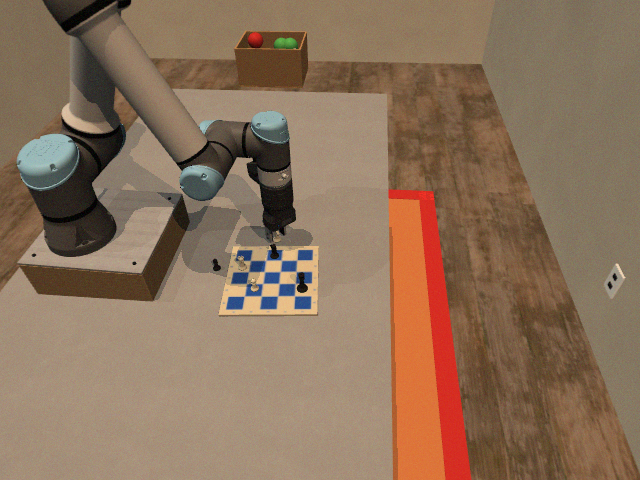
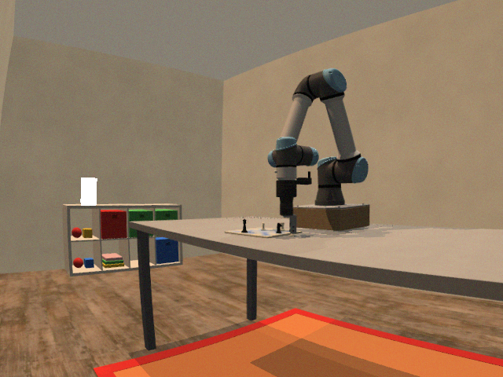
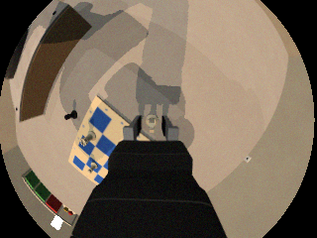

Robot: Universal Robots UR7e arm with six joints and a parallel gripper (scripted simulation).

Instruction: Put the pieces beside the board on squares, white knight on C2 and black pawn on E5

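My hand is 10 mm above the white knight. Round my hand: black pawn: 130 mm to the right, 110 mm behind, 20 mm below; then white pawn: 180 mm to the right, 10 mm below; then chessboard: 140 mm to the right, 30 mm below, 30 mm ahead.
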